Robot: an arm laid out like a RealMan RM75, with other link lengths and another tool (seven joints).
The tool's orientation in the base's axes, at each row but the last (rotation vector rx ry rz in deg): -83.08, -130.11, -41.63; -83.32, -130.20, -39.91; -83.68, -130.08, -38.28; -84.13, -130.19, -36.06; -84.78, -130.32, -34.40; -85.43, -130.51, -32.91
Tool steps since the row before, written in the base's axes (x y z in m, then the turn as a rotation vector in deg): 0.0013, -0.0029, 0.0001, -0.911, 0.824, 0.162; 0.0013, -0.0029, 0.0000, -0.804, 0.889, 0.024; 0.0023, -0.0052, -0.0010, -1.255, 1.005, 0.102; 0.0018, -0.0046, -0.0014, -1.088, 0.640, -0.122; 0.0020, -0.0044, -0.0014, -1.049, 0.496, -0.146; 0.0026, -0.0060, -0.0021, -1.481, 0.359, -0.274
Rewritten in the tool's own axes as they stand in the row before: -0.0026, 0.0002, -0.0018, 1.068, -0.507, 0.371; -0.0027, 0.0002, -0.0017, 0.998, -0.416, 0.518; -0.0053, 0.0001, -0.0022, 1.307, -0.772, 0.539; -0.0049, -0.0002, -0.0015, 0.849, -0.788, 0.517; -0.0049, 0.0000, -0.0013, 0.711, -0.808, 0.458; -0.0067, -0.0001, -0.0015, 0.704, -1.274, 0.528
